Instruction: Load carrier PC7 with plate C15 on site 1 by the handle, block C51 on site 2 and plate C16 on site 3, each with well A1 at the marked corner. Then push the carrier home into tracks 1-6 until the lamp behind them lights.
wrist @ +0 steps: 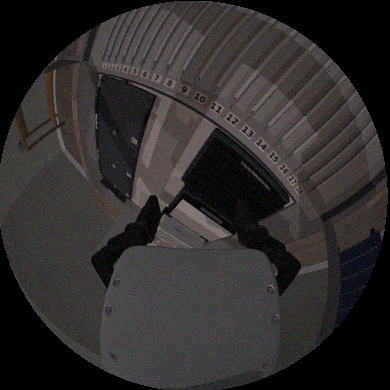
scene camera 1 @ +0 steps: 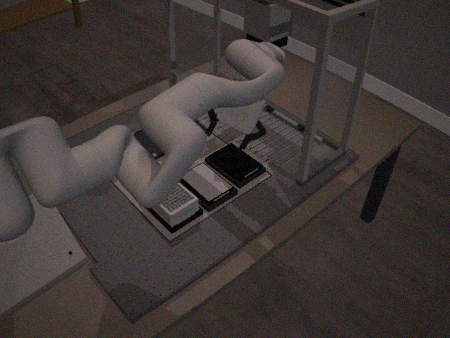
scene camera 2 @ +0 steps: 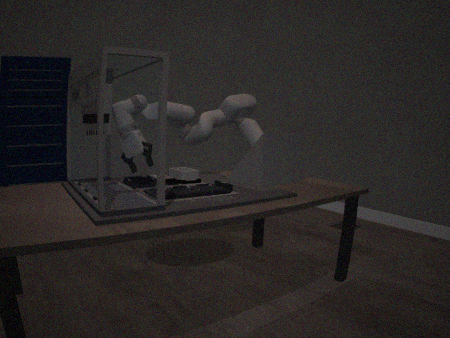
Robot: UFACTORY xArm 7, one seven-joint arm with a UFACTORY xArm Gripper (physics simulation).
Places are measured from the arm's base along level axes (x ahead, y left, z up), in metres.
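Pixels of known places: gripper, fingertip midpoint: (wrist: 196, 206) (scene camera 1: 224, 141) (scene camera 2: 143, 169); arm's base, link origin: (scene camera 2: 265, 153).
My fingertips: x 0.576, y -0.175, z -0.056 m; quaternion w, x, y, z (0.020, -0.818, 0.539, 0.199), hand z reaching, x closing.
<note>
For each thing: its middle in the pictures, then the offset to it from my fingertips. "*": a spot on its surface instead.
- black plate, body centre: (wrist: 234, 191) (scene camera 1: 235, 161) (scene camera 2: 138, 180) 0.052 m down, 0.001 m ahead, 0.037 m right
- light-topped plate, body centre: (wrist: 200, 221) (scene camera 1: 205, 183) (scene camera 2: 161, 178) 0.052 m down, 0.113 m back, 0.030 m right
- white block, body centre: (scene camera 1: 169, 198) (wrist: 176, 235) (scene camera 2: 183, 173) 0.038 m down, 0.222 m back, 0.006 m right
- box-shaped unit, surface spot: (scene camera 1: 267, 22) * 0.282 m up, 0.190 m ahead, 0.014 m left
The dark, long carrier (wrist: 117, 142) lies beside the low-numbered tracks in the wrist view, with no labware seen on it; the arm hides most of it in scene camera 1. A black plate (scene camera 1: 235, 161) (wrist: 232, 175) sits in a dark holder. Beside it is a light-topped plate (scene camera 1: 206, 181) (wrist: 200, 218), then a white block (scene camera 1: 179, 204) (scene camera 2: 184, 173) (wrist: 176, 233) with a grid of wells. The labels are too small to read. My gripper (scene camera 1: 226, 140) (scene camera 2: 142, 168) (wrist: 196, 206) is open and empty, above the area between the carrier and the black plate.
Numbered tracks (wrist: 212, 55) run beyond the carrier and holders. An upright frame (scene camera 1: 320, 100) (scene camera 2: 162, 130) stands around the track area. A box-shaped unit (scene camera 1: 267, 22) hangs high at the back. A blue shelf unit (scene camera 2: 35, 120) (wrist: 360, 280) stands beyond the table.
</note>
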